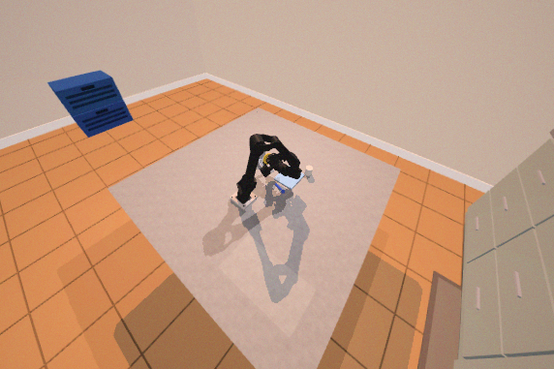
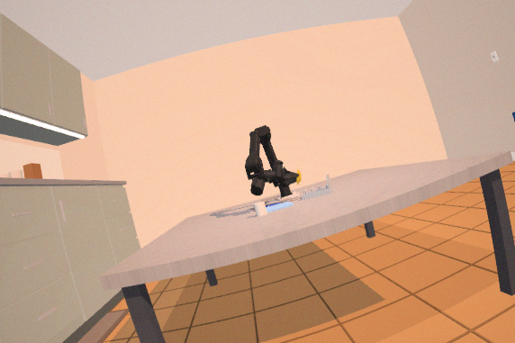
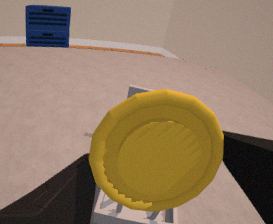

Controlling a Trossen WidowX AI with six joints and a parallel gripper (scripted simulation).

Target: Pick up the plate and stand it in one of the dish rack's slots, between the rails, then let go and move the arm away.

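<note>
My gripper tip is 30 mm short of the grey dish rack, 50 mm to the right of it and 80 mm above it. From my gripper tip the other things lie so: yellow-orange plate (10 mm to the right); blue spoon (60 mm behind, 170 mm to the right, 100 mm below); light blue placemat (50 mm ahead, 140 mm to the right, 100 mm below).
</note>
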